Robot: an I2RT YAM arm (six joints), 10 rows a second.
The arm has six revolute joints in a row. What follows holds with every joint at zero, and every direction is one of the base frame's.
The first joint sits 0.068 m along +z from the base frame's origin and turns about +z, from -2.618 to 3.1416 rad.
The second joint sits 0.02 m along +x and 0.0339 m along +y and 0.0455 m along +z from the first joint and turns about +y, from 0 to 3.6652 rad.
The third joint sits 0.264 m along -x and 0.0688 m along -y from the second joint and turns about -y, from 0 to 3.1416 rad.
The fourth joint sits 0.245 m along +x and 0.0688 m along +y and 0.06 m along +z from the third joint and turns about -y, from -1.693 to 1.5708 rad.
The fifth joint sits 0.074 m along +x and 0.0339 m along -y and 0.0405 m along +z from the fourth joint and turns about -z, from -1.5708 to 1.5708 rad.
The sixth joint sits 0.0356 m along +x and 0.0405 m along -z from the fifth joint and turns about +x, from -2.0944 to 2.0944 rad.
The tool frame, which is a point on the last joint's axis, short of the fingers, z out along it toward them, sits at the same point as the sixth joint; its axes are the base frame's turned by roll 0, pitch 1.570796 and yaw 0 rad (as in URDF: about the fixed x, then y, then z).
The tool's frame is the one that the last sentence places.
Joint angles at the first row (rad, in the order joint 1, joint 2, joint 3, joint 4, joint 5, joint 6):
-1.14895, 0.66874, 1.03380, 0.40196, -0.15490, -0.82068
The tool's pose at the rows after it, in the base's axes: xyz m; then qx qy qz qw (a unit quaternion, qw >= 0):
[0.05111 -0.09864 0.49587 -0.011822 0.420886 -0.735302 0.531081]
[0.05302 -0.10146 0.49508 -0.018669 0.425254 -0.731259 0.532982]
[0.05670 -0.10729 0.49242 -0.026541 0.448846 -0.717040 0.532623]
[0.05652 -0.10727 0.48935 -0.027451 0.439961 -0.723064 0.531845]
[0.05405 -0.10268 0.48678 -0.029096 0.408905 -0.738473 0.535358]
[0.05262 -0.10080 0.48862 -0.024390 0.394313 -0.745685 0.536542]
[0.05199 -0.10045 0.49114 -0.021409 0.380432 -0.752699 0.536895]
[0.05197 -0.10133 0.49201 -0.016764 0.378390 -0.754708 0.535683]
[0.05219 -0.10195 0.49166 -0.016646 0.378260 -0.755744 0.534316]
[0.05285 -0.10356 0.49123 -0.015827 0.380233 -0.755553 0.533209]
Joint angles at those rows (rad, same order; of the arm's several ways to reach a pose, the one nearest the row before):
-1.14899, 0.70397, 1.05222, 0.36673, -0.17638, -0.82219
-1.14900, 0.71329, 1.05230, 0.36819, -0.19321, -0.82218
-1.14890, 0.72861, 1.06147, 0.32380, -0.22071, -0.82381
-1.14891, 0.72255, 1.03862, 0.36027, -0.21628, -0.82836
-1.14892, 0.70415, 0.99874, 0.45069, -0.20554, -0.82839
-1.14894, 0.70257, 0.99557, 0.48309, -0.19030, -0.82529
-1.14893, 0.70866, 0.99707, 0.51685, -0.17794, -0.82528
-1.14895, 0.71329, 1.00015, 0.52152, -0.16722, -0.82526
-1.14895, 0.71482, 0.99863, 0.52460, -0.16568, -0.82835
-1.14898, 0.71941, 0.99863, 0.52462, -0.16417, -0.82986

